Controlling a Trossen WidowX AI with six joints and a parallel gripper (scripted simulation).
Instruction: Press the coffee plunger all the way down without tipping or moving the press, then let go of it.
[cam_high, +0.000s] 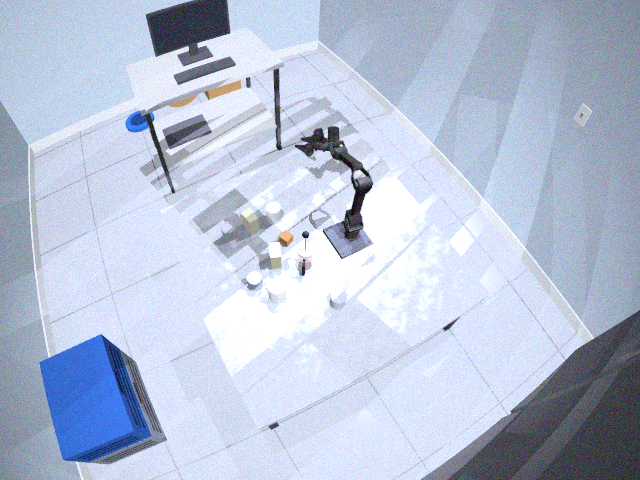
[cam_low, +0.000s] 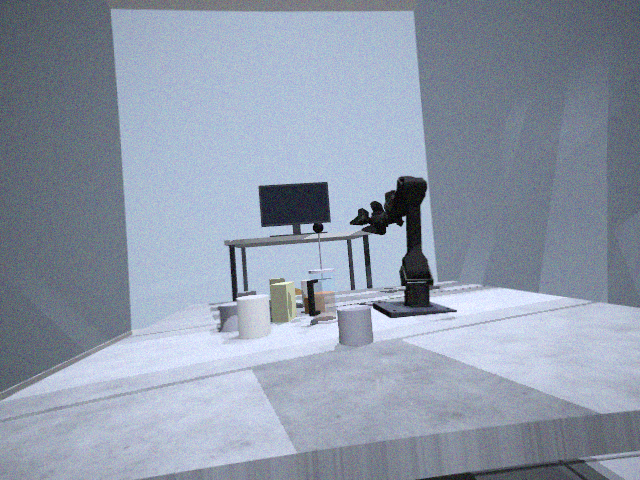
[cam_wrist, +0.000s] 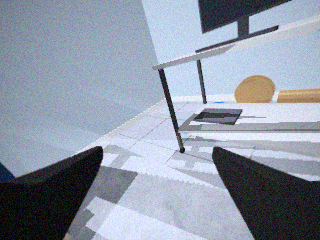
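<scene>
The coffee press is 26 cm ahead of my gripper tip, 49 cm to the left of it and 17 cm below it. Also, from my gripper tip: orange cube: 26 cm ahead, 31 cm to the left, 27 cm below.
</scene>
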